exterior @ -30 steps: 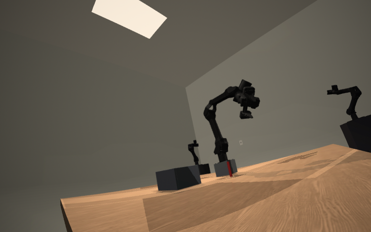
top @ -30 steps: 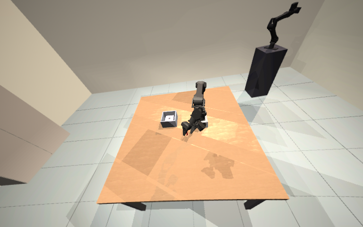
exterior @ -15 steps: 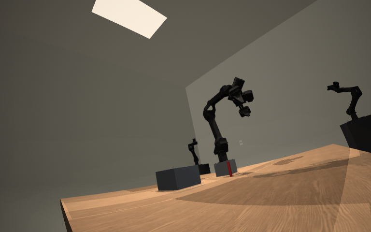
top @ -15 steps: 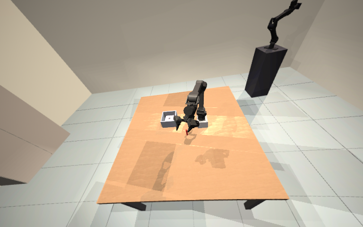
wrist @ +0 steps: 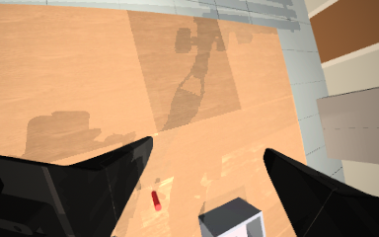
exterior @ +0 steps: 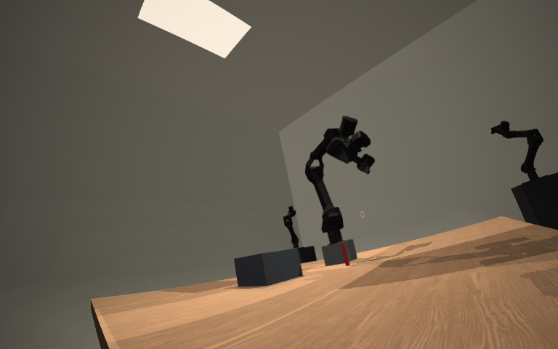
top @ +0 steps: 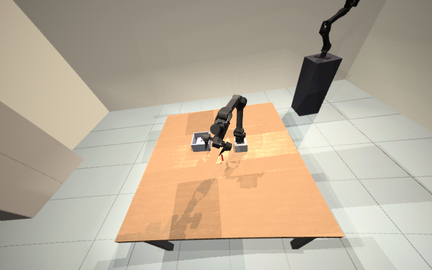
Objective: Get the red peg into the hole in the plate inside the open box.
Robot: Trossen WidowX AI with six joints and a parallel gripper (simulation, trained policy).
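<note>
Now: gripper tip 260 mm above the red peg, 150 mm to the left of it and 50 mm past it. From my gripper tip the other things lie so: grey box: 360 mm to the right, 270 mm below, 120 mm ahead.
</note>
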